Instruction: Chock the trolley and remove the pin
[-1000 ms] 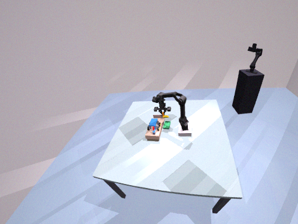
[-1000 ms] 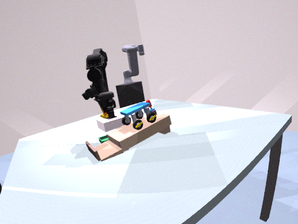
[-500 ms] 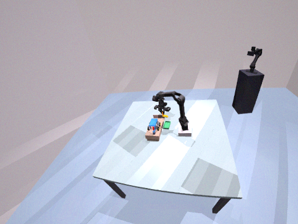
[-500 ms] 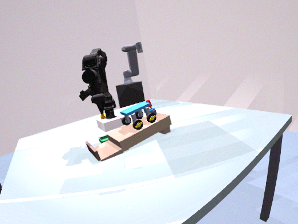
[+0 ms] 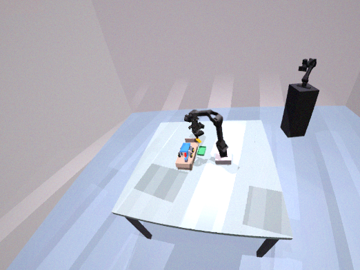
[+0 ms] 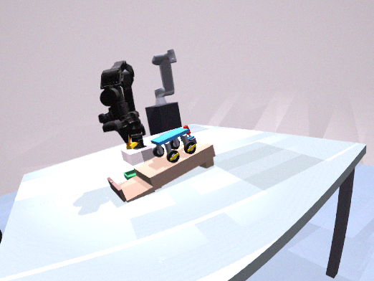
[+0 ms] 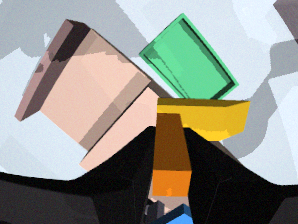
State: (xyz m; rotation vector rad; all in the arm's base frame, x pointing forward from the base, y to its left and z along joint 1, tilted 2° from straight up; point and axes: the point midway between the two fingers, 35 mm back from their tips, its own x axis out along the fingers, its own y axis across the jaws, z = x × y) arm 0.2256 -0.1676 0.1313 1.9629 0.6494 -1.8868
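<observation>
Right now the yellow chock is 1 cm behind my gripper tip, 2 cm to the left of it and 1 cm below it. Round my gripper tip: blue-topped trolley 11 cm ahead, 13 cm to the left, 4 cm below; then wooden ramp 11 cm ahead, 12 cm to the left, 11 cm below; then green tray 3 cm behind, 3 cm to the left, 16 cm below.
</observation>
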